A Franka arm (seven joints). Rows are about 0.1 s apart.
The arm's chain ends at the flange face. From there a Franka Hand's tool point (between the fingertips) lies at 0.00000 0.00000 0.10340 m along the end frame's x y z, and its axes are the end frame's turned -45 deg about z.
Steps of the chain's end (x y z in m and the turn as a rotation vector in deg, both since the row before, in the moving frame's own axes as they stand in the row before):
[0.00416 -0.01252 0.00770 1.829 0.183 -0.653]
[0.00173 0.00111 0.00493 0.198 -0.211 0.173]
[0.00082 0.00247 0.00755 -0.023 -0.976 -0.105]
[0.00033 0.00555 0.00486 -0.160 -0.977 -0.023]
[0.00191 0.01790 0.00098 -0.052 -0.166 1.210]
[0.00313 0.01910 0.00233 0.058 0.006 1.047]
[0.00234 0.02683 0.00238 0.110 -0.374 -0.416]
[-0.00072 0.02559 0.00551 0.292 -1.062 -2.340]
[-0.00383 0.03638 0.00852 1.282 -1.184 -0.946]
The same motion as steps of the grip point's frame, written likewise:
[0.01435 -0.00803 0.00765 1.164 1.423 -0.653]
[0.00042 0.00149 0.00493 0.289 -0.009 0.173]
[-0.00244 0.00111 0.00753 0.674 -0.706 -0.105]
[-0.00514 0.00312 0.00484 0.578 -0.804 -0.023]
[-0.01158 0.01386 0.00098 0.081 -0.154 1.210]
[-0.01121 0.01565 0.00233 0.037 0.045 1.047]
[-0.01766 0.02001 0.00238 0.342 -0.187 -0.416]
[-0.01962 0.01588 0.00549 0.957 -0.544 -2.340]
[-0.02833 0.01987 0.00847 1.744 0.069 -0.946]

